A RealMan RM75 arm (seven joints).
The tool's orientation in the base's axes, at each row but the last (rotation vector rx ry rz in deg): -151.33 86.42 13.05; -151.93 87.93 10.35; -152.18 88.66 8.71; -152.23 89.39 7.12; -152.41 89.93 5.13; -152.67 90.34 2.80; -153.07 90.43 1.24; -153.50 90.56 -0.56
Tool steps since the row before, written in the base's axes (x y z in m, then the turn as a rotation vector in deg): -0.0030 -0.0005 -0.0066 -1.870 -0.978 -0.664; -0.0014 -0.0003 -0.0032 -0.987 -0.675 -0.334; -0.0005 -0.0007 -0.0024 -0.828 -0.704 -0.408; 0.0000 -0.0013 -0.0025 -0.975 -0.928 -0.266; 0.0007 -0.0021 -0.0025 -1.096 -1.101 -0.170; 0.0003 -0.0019 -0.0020 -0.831 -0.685 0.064; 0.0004 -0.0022 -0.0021 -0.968 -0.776 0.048; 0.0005 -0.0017 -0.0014 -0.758 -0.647 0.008
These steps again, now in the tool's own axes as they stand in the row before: 0.0001 0.0029 0.0067 0.008 2.111 0.661; 0.0000 0.0014 0.0032 0.138 1.193 0.313; 0.0006 0.0008 0.0023 0.250 1.070 0.375; 0.0014 0.0007 0.0024 0.359 1.306 0.220; 0.0024 0.0004 0.0023 0.445 1.494 0.114; 0.0019 0.0007 0.0019 0.196 1.056 -0.098; 0.0022 0.0008 0.0020 0.210 1.221 -0.087; 0.0017 0.0004 0.0014 0.199 0.976 -0.039
